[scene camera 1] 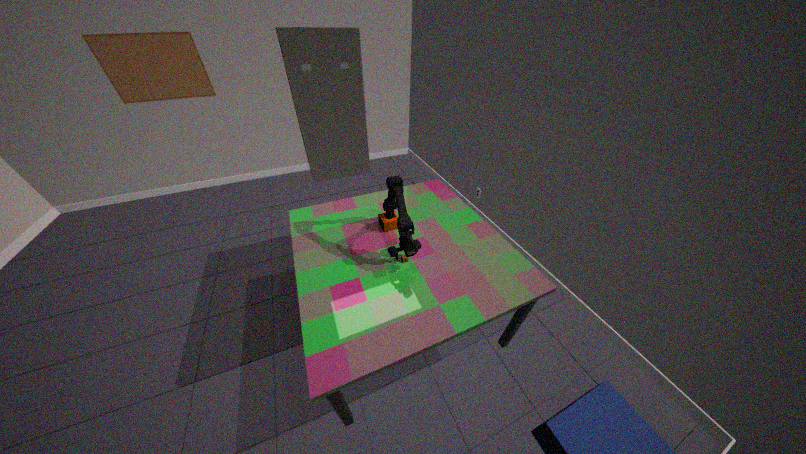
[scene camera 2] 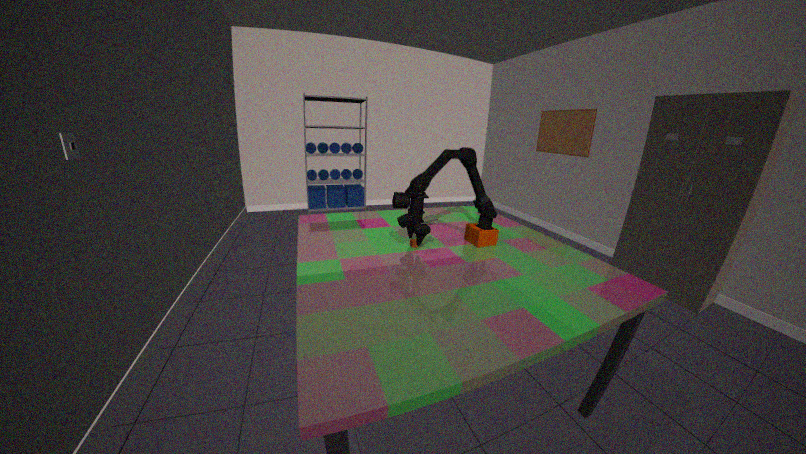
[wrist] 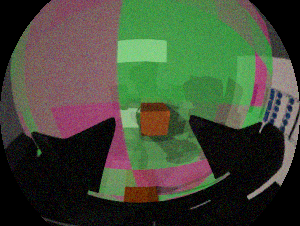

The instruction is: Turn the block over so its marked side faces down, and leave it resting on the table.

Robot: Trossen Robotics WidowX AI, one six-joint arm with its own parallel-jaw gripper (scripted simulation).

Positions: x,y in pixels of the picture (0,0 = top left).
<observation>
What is the gripper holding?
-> Nothing.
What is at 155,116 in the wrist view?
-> An orange block.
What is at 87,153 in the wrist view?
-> The gripper.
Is the gripper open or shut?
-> Open.
</observation>
